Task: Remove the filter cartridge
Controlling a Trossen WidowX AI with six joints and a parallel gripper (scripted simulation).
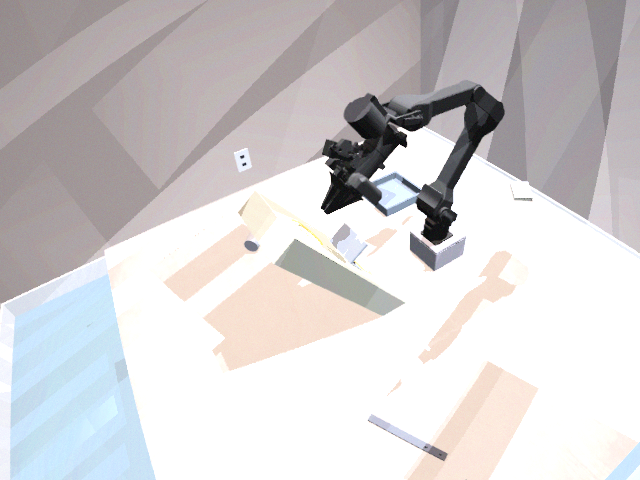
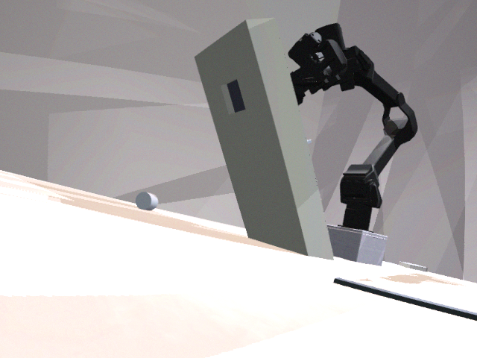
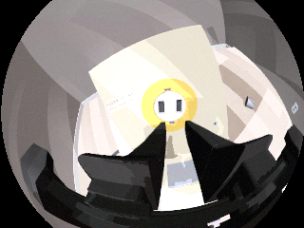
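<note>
Now: the round filter cartridge 6 cm ahead of my gripper tip and 4 cm below it. The rest, counted from my gripper tip: service panel: 12 cm below, 1 cm ahead; blue tray: 38 cm behind, 29 cm below, 28 cm to the right; grey hatch flap: 13 cm below, 4 cm behind.
</note>
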